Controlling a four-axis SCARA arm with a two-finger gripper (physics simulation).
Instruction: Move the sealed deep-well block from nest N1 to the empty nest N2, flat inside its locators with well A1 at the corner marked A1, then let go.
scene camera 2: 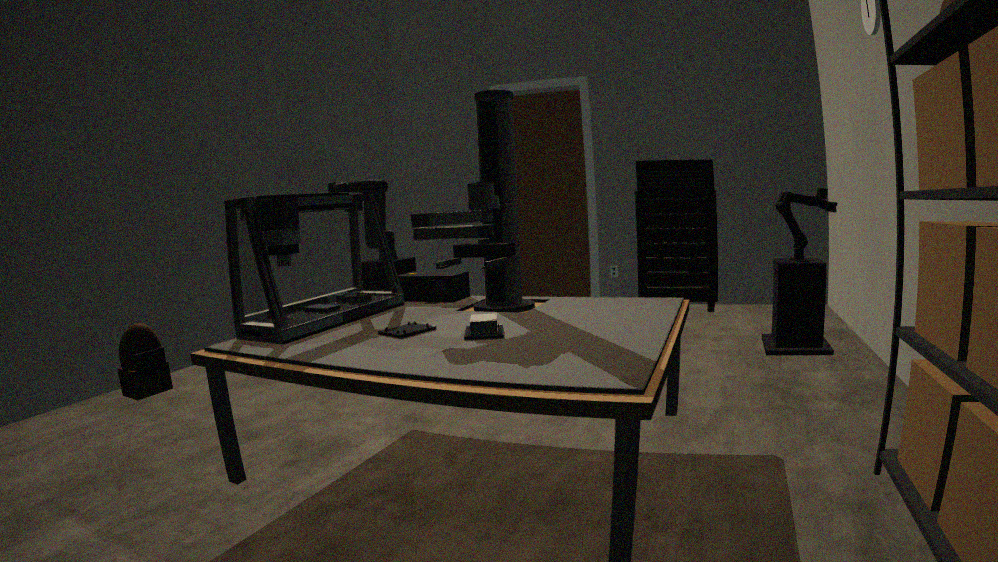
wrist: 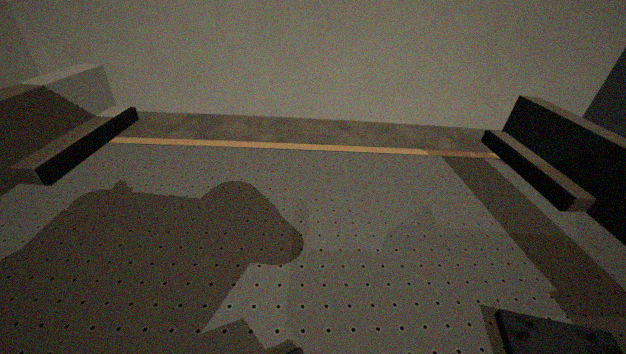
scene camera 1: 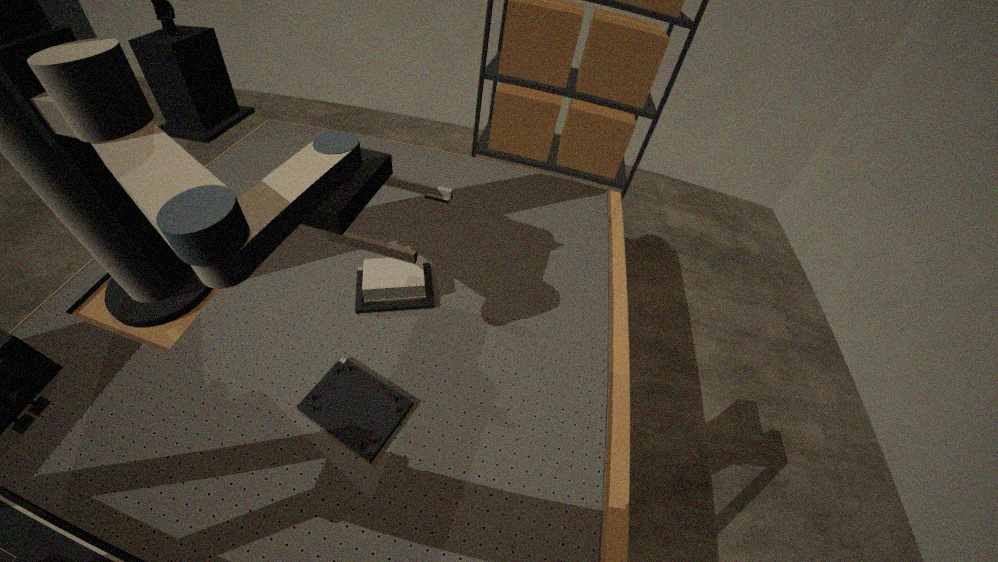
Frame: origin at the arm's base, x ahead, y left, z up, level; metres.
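Seen in the pictures: gripper, fingertip midpoint: (scene camera 2: 461, 265) (wrist: 317, 103) (scene camera 1: 435, 223); arm's base at its link origin: (scene camera 2: 504, 308) (scene camera 1: 166, 281).
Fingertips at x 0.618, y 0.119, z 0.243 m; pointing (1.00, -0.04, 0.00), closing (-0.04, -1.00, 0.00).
Pixels of each thing's top centre, then the offset from my fingertips to it. Level surfaces: height alone.
- pale sealed deep-well block at its top centre: (scene camera 1: 393, 271) (scene camera 2: 483, 317) dx -0.097, dy +0.021, dz -0.177 m
- dark nest N1 at its top centre: (scene camera 1: 394, 283) (scene camera 2: 484, 328) dx -0.097, dy +0.020, dz -0.213 m
- empty nest N2 at its top centre: (scene camera 1: 353, 402) (scene camera 2: 406, 325) dx -0.066, dy -0.251, dz -0.209 m
- table at its surface level: dz -0.243 m
The pale sealed deep-well block (scene camera 1: 392, 275) (scene camera 2: 483, 319) sits in the dark nest N1 (scene camera 1: 395, 305) (scene camera 2: 483, 335). It looks level; its A1 corner cannot be made out. The empty nest N2 (scene camera 1: 352, 411) (scene camera 2: 407, 330) (wrist: 555, 331) is a dark plate turned at an angle to N1, nearer scene camera 1; small locators stand on it, and a small pale mark shows at one corner. My gripper (scene camera 1: 427, 224) (scene camera 2: 472, 263) (wrist: 317, 103) is wide open and empty. It hangs above the table, higher than the block. The block does not show clearly in the wrist view.
The arm's column (scene camera 1: 76, 198) (scene camera 2: 497, 153) stands on the table (scene camera 1: 618, 335) (scene camera 2: 419, 387). A dark frame-like machine (scene camera 2: 233, 265) stands at the table's left side in scene camera 2. A shelf rack (scene camera 1: 479, 104) (scene camera 2: 949, 193) with brown boxes stands beyond the table.
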